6 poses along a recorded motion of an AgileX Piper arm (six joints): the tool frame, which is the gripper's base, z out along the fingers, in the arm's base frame.
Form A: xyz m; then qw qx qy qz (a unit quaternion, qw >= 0).
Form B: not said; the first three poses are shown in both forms.
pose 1, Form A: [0.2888, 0.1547, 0.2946, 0.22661, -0.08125, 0.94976, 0.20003]
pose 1, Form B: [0.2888, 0.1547, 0.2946, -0.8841, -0.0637, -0.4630, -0.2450, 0.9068, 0.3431]
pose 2, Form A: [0.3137, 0.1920, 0.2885, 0.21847, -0.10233, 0.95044, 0.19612]
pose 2, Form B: [0.3137, 0.1920, 0.2885, -0.8836, -0.1088, -0.4554, -0.2802, 0.9021, 0.3281]
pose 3, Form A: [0.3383, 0.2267, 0.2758, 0.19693, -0.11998, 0.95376, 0.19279]
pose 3, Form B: [0.3383, 0.2267, 0.2758, -0.8936, -0.1529, -0.4219, -0.3048, 0.8969, 0.3205]
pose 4, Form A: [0.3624, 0.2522, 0.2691, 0.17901, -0.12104, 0.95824, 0.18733]
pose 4, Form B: [0.3624, 0.2522, 0.2691, -0.9066, -0.1649, -0.3884, -0.2990, 0.9005, 0.3157]
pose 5, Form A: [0.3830, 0.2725, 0.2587, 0.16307, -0.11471, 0.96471, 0.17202]
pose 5, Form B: [0.3830, 0.2725, 0.2587, -0.9205, -0.1652, -0.3541, -0.2774, 0.9145, 0.2945]
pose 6, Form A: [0.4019, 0.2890, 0.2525, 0.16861, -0.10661, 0.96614, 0.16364]
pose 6, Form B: [0.4019, 0.2890, 0.2525, -0.9204, -0.1508, -0.3607, -0.2612, 0.9237, 0.2802]
